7 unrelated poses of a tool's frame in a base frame.
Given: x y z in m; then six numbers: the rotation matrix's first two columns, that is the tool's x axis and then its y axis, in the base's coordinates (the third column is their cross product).
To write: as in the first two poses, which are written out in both.
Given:
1: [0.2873, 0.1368, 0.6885, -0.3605, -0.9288, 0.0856, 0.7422, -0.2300, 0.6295]
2: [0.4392, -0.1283, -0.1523, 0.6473, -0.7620, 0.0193, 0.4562, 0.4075, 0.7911]
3: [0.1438, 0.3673, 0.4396, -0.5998, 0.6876, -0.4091, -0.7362, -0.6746, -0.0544]
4: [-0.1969, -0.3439, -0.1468, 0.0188, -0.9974, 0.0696, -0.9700, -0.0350, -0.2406]
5: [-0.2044, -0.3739, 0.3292, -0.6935, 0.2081, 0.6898, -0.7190, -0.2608, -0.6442]
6: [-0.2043, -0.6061, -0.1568, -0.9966, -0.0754, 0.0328, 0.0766, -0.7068, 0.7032]
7: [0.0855, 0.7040, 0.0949, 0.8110, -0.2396, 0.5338, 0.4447, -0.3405, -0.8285]
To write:
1:
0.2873, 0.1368, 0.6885
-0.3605, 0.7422, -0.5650
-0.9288, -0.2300, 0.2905
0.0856, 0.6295, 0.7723

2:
0.4392, -0.1283, -0.1523
0.6473, 0.4562, -0.6107
-0.7620, 0.4075, -0.5033
0.0193, 0.7911, 0.6114

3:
0.1438, 0.3673, 0.4396
-0.5998, -0.7362, -0.3134
0.6876, -0.6746, 0.2686
-0.4091, -0.0544, 0.9108

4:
-0.1969, -0.3439, -0.1468
0.0188, -0.9700, 0.2424
-0.9974, -0.0350, -0.0630
0.0696, -0.2406, -0.9681

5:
-0.2044, -0.3739, 0.3292
-0.6935, -0.7190, 0.0458
0.2081, -0.2608, -0.9427
0.6898, -0.6442, 0.3305

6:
-0.2043, -0.6061, -0.1568
-0.9966, 0.0766, -0.0298
-0.0754, -0.7068, 0.7033
0.0328, 0.7032, 0.7102

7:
0.0855, 0.7040, 0.0949
0.8110, 0.4447, 0.3803
-0.2396, -0.3405, 0.9093
0.5338, -0.8285, -0.1696

